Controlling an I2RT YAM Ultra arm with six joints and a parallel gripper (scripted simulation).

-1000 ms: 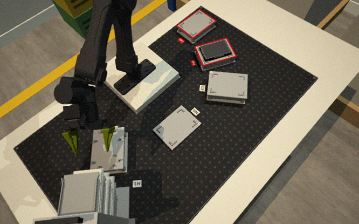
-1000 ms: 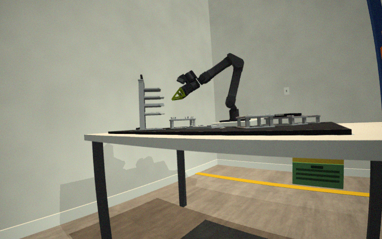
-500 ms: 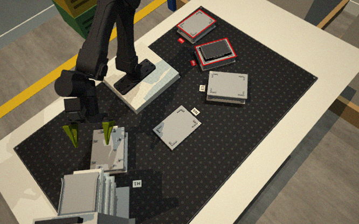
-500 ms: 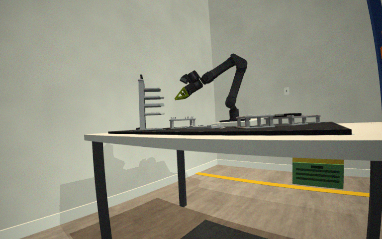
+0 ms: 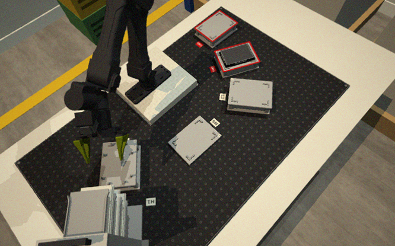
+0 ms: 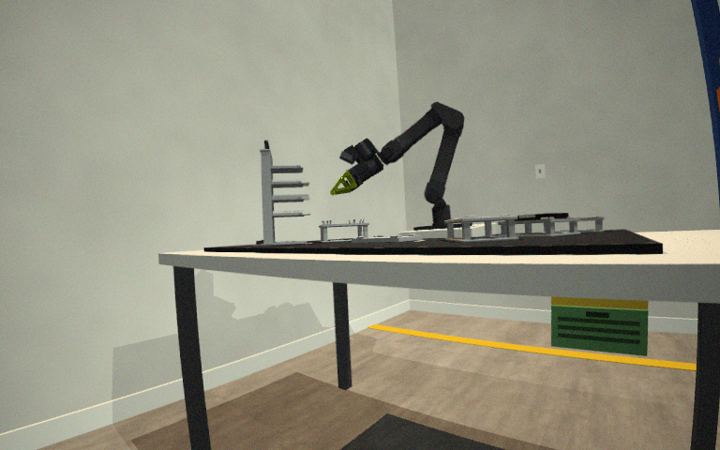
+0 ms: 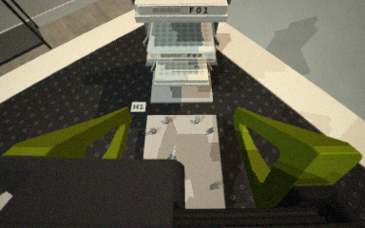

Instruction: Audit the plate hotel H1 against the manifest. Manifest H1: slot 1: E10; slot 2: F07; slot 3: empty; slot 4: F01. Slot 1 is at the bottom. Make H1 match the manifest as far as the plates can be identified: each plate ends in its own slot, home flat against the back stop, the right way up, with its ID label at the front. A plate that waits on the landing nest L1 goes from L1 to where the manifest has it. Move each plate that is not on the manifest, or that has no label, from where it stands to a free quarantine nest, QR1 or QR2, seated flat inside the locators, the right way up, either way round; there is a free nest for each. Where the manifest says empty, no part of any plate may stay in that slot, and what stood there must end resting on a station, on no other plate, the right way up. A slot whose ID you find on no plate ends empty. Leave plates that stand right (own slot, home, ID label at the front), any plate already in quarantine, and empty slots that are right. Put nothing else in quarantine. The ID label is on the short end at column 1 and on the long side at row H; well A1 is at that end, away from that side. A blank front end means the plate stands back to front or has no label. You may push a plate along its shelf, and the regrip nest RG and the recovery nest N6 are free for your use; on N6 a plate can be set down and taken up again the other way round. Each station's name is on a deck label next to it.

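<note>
The regrip nest lies 2 cm behind my hand, 2 cm to the left of it and 12 cm below it. The rest, counted from my hand: H1 deck label: 14 cm ahead, 1 cm to the left, 18 cm below; then white well plate: 12 cm ahead, 10 cm to the right, 7 cm below; then plate hotel H1: 18 cm ahead, 15 cm to the right, 2 cm below.
</note>
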